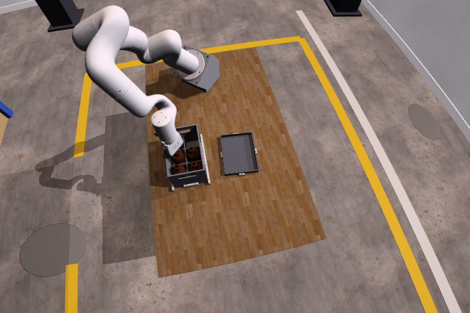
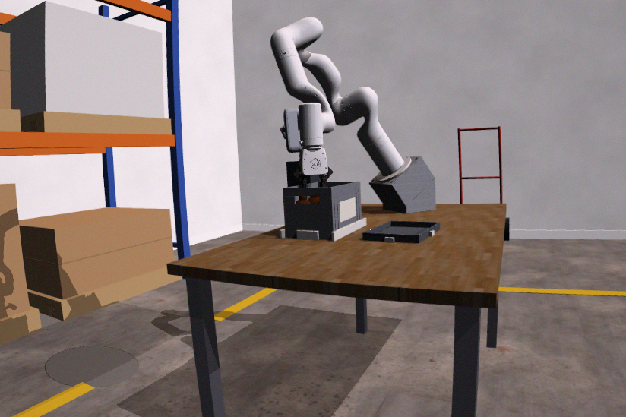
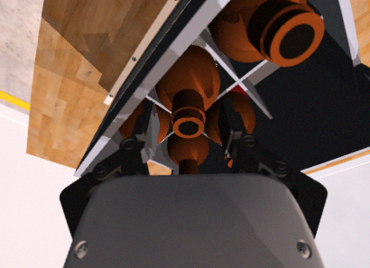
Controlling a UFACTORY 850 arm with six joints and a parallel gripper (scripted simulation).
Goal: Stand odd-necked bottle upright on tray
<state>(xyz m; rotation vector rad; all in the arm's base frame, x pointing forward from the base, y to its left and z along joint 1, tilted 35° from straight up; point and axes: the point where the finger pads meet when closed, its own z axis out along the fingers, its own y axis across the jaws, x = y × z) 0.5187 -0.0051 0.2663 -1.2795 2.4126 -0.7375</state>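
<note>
Now: hand 8 cm above the grey divided crate and 4 cm to the right of it. Round my hand: bottle (9 cm ahead, 7 cm below); grey tray (33 cm to the left, 15 cm below, 3 cm behind).
</note>
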